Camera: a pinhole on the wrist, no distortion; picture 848 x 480 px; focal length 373.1 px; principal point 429.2 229.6 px. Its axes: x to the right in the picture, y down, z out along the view. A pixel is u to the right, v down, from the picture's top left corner.
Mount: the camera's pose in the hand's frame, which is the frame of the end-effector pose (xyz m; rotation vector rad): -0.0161 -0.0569 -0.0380 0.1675 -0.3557 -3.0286
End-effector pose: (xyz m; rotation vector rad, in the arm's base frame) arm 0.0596 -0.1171 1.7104 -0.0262 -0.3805 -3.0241
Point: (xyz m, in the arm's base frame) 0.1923 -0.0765 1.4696
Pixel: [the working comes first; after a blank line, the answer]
In the camera's frame: 0.1464 -0.0247 -0.1699

behind the camera
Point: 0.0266 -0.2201 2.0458
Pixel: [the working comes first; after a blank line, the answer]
In the camera's frame: -0.1239 -0.1441 0.3712

304.7 84.8
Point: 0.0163 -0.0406 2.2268
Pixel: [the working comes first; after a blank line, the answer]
In the camera's frame: -0.1318 0.0331 0.5546

340.5 251.9
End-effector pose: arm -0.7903 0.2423 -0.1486 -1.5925 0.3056 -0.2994
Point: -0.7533 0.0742 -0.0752
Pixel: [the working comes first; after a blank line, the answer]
In the camera's frame: -0.1010 -0.0071 -0.1192

behind the camera
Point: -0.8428 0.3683 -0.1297
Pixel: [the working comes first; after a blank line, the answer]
In the camera's frame: 0.0623 -0.0067 0.1469

587.5 212.5
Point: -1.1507 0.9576 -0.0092
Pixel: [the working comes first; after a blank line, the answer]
In the camera's frame: 0.5349 0.1927 0.5868

769.3 352.1
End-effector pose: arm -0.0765 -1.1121 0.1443 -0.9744 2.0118 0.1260
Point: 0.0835 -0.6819 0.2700
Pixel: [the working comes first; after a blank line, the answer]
In the camera's frame: 0.3317 -0.1748 0.3343

799.3 34.5
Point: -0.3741 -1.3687 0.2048
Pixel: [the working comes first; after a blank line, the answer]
In the camera's frame: -0.1896 -0.1203 -0.3065

behind the camera
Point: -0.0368 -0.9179 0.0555
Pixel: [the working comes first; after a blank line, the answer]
In the camera's frame: 0.0058 -0.1369 0.2420

438.1 18.6
